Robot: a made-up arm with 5 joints. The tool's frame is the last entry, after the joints.
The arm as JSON. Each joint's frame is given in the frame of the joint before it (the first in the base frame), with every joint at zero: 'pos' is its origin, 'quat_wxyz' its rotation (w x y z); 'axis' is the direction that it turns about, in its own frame. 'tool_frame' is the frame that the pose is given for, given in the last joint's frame.
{
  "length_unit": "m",
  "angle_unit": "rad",
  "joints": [
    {
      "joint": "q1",
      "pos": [
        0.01,
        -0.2,
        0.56
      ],
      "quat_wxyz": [
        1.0,
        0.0,
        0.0,
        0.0
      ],
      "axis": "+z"
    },
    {
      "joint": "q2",
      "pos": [
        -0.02,
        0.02,
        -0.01
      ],
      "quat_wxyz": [
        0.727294,
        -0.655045,
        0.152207,
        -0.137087
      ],
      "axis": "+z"
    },
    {
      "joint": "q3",
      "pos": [
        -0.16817,
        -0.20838,
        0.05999
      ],
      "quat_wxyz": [
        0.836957,
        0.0,
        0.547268,
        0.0
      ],
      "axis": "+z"
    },
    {
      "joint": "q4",
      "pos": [
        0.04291,
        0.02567,
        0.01
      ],
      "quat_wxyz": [
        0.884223,
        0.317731,
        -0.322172,
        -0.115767
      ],
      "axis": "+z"
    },
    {
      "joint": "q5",
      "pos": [
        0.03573,
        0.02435,
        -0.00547
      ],
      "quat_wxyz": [
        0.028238,
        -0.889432,
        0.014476,
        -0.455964
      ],
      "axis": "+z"
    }
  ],
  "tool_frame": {
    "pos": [
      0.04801,
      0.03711,
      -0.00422
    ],
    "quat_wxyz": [
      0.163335,
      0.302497,
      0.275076,
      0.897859
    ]
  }
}
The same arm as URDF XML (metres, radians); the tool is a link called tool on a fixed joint. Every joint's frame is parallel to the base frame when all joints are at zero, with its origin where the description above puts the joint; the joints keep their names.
<robot name="arm">
  <joint name="q1" type="continuous">
    <parent link="base_link"/>
    <child link="link1"/>
    <origin xyz="0.01 -0.2 0.56"/>
    <axis xyz="0 0 1"/>
  </joint>
  <joint name="q2" type="continuous">
    <parent link="link1"/>
    <child link="link2"/>
    <origin xyz="-0.02 0.02 -0.01"/>
    <axis xyz="0.400995 0.911089 0.095499"/>
  </joint>
  <joint name="q3" type="continuous">
    <parent link="link2"/>
    <child link="link3"/>
    <origin xyz="-0.13 0.1 0.22"/>
    <axis xyz="1 0 0"/>
  </joint>
  <joint name="q4" type="continuous">
    <parent link="link3"/>
    <child link="link4"/>
    <origin xyz="0.01 -0.04 -0.03"/>
    <axis xyz="0.590505 0.589005 0.551704"/>
  </joint>
  <joint name="q5" type="continuous">
    <parent link="link4"/>
    <child link="link5"/>
    <origin xyz="0.03 -0.03 -0.01"/>
    <axis xyz="0.082396 -0.993054 -0.083996"/>
  </joint>
  <joint name="tool_fixed" type="fixed">
    <parent link="link5"/>
    <child link="tool"/>
    <origin xyz="0.01 0 0.06" rpy="-0.8253 0.2215 -2.595"/>
  </joint>
  <link name="base_link"/>
  <link name="link1"/>
  <link name="link2"/>
  <link name="link3"/>
  <link name="link4"/>
  <link name="link5"/>
  <link name="tool"/>
</robot>

